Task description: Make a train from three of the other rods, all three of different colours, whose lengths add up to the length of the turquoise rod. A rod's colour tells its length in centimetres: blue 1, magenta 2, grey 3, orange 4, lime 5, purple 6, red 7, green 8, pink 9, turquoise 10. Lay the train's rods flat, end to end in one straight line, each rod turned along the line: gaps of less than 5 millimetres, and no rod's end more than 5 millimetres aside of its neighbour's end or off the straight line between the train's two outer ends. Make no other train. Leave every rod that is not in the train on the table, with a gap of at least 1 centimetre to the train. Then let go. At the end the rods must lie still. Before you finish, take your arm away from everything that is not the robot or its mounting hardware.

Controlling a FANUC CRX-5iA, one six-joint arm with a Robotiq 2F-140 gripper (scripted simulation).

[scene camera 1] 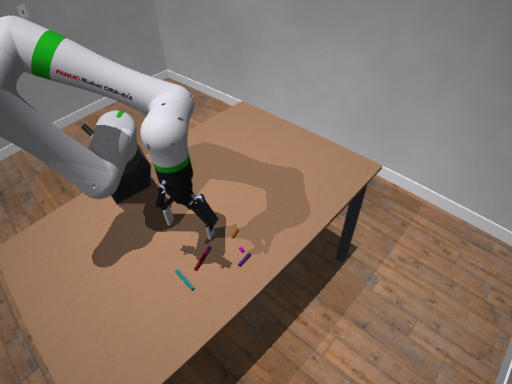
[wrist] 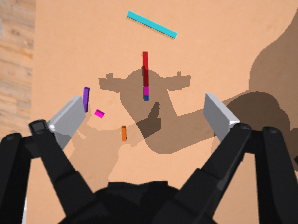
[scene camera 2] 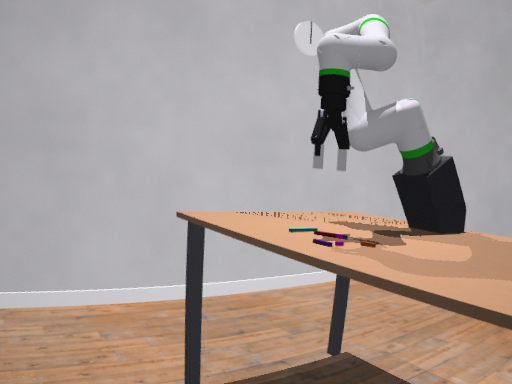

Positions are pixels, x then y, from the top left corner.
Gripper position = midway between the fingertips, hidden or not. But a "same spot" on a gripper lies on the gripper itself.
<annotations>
my gripper: scene camera 1; wrist 143,105; scene camera 2
same spot on my gripper: (scene camera 1: 211,217) = (scene camera 2: 314,131)
</annotations>
